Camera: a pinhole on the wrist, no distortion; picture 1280 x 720 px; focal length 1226.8 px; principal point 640.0 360.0 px. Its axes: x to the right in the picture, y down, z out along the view. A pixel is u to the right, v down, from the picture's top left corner.
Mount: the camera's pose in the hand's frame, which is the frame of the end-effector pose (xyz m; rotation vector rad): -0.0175 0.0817 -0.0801 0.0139 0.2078 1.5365
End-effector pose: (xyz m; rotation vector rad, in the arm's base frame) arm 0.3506 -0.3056 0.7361 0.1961 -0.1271 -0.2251
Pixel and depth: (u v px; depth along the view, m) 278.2 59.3 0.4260
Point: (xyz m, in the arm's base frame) 0.4410 -0.3953 1.0823
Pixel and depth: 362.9 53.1 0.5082
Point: 0.4673 -0.3980 1.1641
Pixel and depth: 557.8 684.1 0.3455
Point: 0.2749 -0.2414 1.0190
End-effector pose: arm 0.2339 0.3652 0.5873 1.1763 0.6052 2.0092
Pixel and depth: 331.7 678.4 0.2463
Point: 0.3880 0.3024 0.6829
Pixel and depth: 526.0 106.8 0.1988
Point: 0.2859 0.3548 0.7276
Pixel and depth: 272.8 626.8 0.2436
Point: 0.3862 0.3176 0.6790
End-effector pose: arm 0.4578 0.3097 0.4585 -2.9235 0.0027 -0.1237
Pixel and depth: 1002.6 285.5 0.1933
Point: 0.4902 0.1734 0.3276
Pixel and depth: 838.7 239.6 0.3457
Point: 0.5461 0.1882 0.1849
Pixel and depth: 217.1 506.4 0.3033
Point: 0.4655 0.3445 0.2244
